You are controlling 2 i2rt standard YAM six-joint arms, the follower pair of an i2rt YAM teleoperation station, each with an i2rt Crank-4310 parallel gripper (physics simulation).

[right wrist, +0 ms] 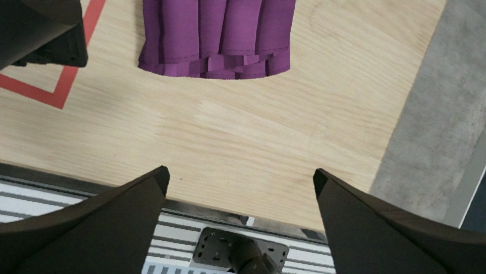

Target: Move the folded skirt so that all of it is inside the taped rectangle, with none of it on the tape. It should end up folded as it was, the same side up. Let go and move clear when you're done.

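Observation:
The folded purple skirt (215, 30) lies on the wood table at the top middle, its pleated, layered hem facing me; its upper part is cut off by the view's edge. A corner of the red taped rectangle (30, 91) shows at the left. The visible part of the skirt lies outside it, to its right, with bare wood between. My right gripper (241, 170) is open and empty, its fingertips wide apart, short of the skirt's hem. A dark part of my left gripper (62, 42) covers some tape at the upper left; its fingertips cannot be made out.
The wood table (240, 125) ends at a front edge, with a striped metal rail and a black mounting plate (215, 245) beyond it. At the right, the table ends beside a grey floor (435, 110).

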